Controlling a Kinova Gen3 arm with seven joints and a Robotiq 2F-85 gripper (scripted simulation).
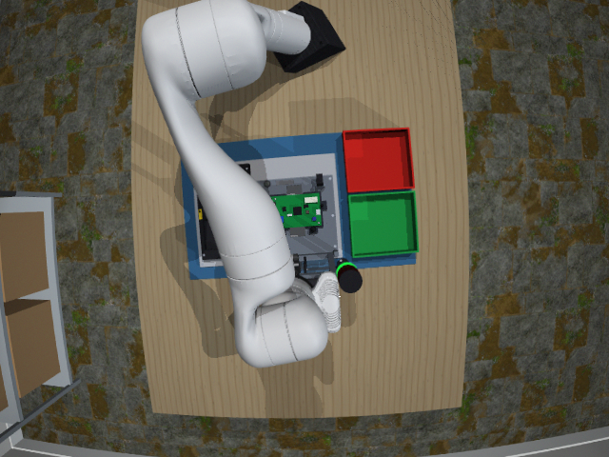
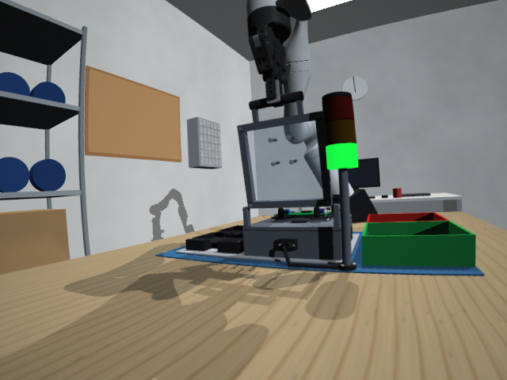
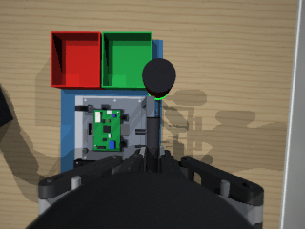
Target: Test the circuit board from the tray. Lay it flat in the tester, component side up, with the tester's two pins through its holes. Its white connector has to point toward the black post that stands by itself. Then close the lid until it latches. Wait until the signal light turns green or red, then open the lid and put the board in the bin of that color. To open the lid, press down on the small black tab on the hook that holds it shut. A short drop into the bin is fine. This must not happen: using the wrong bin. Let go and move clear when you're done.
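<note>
Now: the green circuit board 130 mm behind my hand and 210 mm below it. Round my hand: black hook 190 mm behind, 50 mm to the left, 190 mm below; then clear lid 10 mm behind, 100 mm below; then green bin 90 mm behind, 200 mm to the left, 270 mm below.
</note>
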